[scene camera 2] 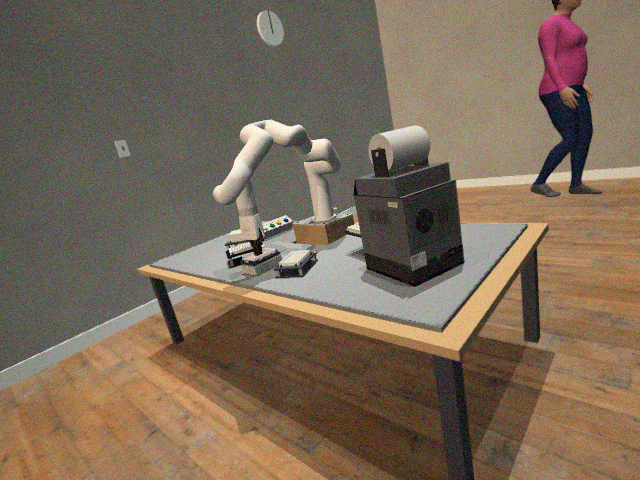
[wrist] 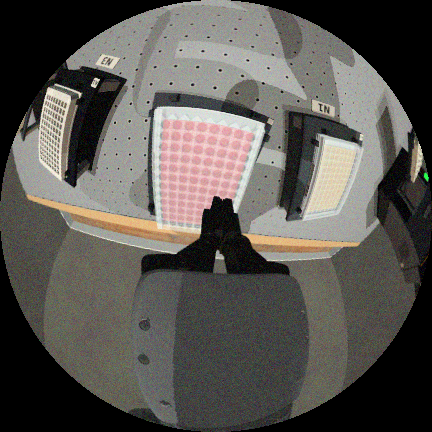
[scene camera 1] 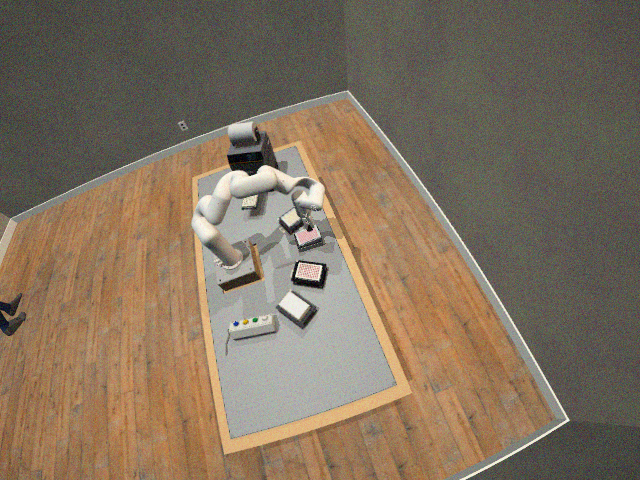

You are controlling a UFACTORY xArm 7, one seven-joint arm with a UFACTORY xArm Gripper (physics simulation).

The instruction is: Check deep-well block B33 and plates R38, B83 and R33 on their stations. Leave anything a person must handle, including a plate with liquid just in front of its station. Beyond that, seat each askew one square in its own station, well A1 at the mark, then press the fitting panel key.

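Observation:
My gripper (scene camera 1: 309, 228) (scene camera 2: 257, 252) (wrist: 218, 208) is shut and empty, its fingertips over the near right part of the pink-welled plate (scene camera 1: 307, 236) (wrist: 195, 165). Whether they touch it is unclear. Dark station edge shows along that plate's far and left sides. A cream-welled plate (scene camera 1: 290, 219) (scene camera 2: 296, 257) (wrist: 335, 172) lies on the station marked N1, with bare station to its left in the wrist view. A white plate with dark or reddish wells (scene camera 1: 310, 270) (wrist: 54, 132) is on the black N3 station. A pale-topped plate (scene camera 1: 295, 305) is on another station. Plate codes are not readable.
The key panel (scene camera 1: 252, 326) (scene camera 2: 278, 224) has blue, yellow, green and white keys. A dark machine with a white cylinder on top (scene camera 1: 249, 147) (scene camera 2: 408, 222) stands at one table end. Another pale plate (scene camera 1: 249, 201) lies near it. A person (scene camera 2: 563, 56) stands beyond the table.

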